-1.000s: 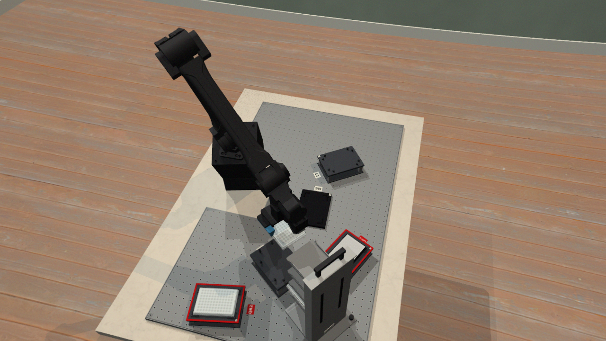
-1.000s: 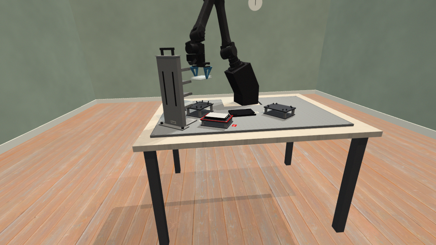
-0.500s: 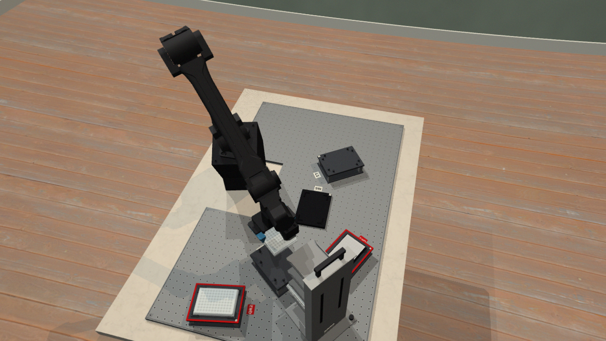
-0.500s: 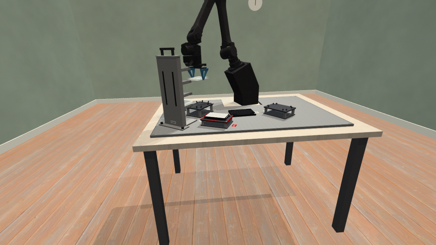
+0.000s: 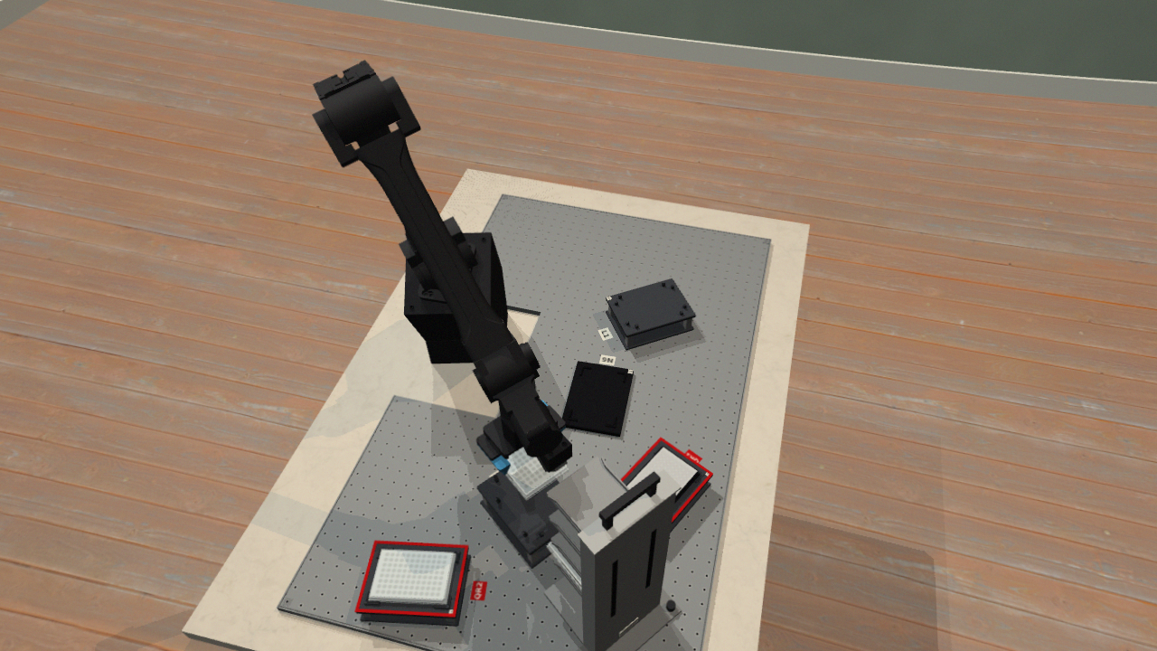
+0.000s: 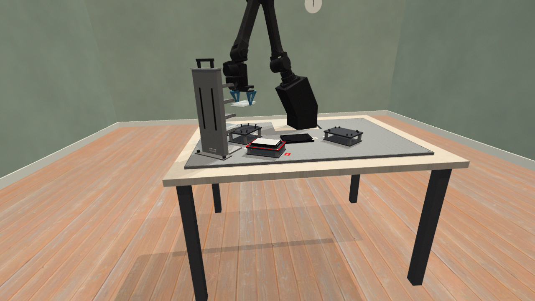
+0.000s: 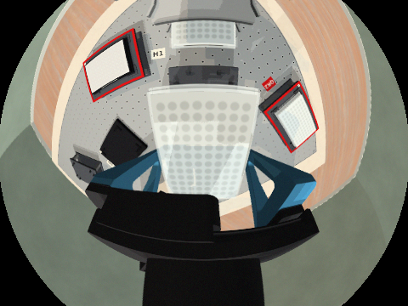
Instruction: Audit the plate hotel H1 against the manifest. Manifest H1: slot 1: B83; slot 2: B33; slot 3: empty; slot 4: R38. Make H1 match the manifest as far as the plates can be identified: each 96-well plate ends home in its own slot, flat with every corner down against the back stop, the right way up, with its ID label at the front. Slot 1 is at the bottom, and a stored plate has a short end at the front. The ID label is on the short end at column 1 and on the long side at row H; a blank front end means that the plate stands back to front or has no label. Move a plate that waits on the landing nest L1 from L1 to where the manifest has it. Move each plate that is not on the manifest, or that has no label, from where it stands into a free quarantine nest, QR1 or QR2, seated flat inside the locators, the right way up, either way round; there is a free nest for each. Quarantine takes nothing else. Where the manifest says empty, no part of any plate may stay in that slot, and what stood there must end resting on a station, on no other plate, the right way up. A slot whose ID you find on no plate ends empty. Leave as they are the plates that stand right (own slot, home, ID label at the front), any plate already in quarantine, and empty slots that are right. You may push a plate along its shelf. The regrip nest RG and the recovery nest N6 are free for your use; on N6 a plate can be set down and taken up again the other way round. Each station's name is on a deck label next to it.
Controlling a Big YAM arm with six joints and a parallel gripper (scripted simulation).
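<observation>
My hand is 150 mm above the regrip nest RG. Round my hand: plate hotel H1 (190 mm ahead, 170 mm to the right, 10 mm below); then H1 deck label (160 mm ahead, 10 mm to the right, 200 mm below); then red-edged quarantine nest QR2 (170 mm behind, 160 mm to the right, 170 mm below).
</observation>
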